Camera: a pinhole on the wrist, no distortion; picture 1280 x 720 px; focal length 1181.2 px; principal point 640.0 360.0 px. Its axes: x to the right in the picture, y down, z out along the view. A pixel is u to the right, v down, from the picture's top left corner.
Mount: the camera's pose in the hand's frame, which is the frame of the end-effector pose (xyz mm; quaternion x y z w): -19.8 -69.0 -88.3 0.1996 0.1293 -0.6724 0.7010
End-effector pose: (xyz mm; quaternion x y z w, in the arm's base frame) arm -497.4 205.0 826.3 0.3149 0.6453 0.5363 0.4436
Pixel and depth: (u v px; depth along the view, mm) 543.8 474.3 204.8
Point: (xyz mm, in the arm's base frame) -385.8 197.5 685.0
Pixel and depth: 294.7 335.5 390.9
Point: -178.0 238.8 692.3
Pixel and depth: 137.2 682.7 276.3
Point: -302.9 295.9 728.1
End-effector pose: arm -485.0 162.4 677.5 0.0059 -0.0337 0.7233 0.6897
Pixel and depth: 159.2 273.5 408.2
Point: -387.0 52.5 1021.0
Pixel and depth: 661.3 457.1 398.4
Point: -238.9 137.7 951.4
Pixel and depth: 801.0 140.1 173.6
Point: -314.7 101.9 732.2
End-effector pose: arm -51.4 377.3 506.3 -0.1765 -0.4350 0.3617 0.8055
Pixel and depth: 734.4 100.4 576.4
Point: -282.7 -29.2 836.8
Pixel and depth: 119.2 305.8 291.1
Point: -225.4 262.7 646.8
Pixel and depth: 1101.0 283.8 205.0
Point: -14.2 184.0 651.3
